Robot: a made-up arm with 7 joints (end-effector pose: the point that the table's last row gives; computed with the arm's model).
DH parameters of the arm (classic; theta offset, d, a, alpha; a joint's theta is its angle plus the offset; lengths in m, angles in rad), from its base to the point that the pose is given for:
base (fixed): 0 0.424 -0.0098 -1.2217
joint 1: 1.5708 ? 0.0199 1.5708
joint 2: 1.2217 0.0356 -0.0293 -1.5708
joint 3: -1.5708 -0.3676 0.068 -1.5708
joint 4: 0 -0.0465 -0.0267 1.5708
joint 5: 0 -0.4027 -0.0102 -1.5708
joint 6: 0 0.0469 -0.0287 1.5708
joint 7: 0 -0.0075 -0.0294 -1.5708
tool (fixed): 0 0.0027 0 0
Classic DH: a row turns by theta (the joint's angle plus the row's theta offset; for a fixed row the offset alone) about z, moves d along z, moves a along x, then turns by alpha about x.
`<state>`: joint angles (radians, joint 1 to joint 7).
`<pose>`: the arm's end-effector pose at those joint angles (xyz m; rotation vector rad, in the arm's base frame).
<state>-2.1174 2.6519 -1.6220 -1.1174 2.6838 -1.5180 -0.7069</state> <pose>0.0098 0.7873 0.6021 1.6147 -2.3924 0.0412</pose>
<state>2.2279 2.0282 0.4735 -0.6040 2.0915 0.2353 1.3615</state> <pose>-0.1572 0.7903 0.3896 -0.0714 -1.6088 0.5099</pose>
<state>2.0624 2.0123 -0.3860 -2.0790 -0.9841 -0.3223 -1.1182</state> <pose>-0.3685 0.2912 0.1940 0.6944 -0.9887 2.0779</pose>
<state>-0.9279 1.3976 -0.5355 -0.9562 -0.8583 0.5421 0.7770</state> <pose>0.6013 0.4488 0.5650 0.4098 -0.5166 -0.9069</pose>
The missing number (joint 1, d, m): 0.0277
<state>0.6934 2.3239 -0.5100 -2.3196 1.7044 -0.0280 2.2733</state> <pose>0.1090 0.3759 0.1298 -1.2286 -1.4720 1.5889</pose>
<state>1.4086 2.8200 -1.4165 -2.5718 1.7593 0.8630 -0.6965</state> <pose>-0.1869 0.3691 0.5464 -1.5278 1.6029 1.7249</pose>
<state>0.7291 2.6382 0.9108 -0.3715 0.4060 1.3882 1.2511</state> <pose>0.4439 0.4081 0.8643 0.4659 -1.8324 0.0419</pose>
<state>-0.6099 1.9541 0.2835 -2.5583 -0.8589 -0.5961 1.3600</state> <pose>0.2621 -0.0302 0.6666 0.4601 0.8003 -2.6031</pose>
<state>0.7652 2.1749 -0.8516 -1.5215 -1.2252 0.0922 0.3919</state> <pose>0.0683 0.6316 0.1736 -0.2670 2.2902 -1.2318</pose>
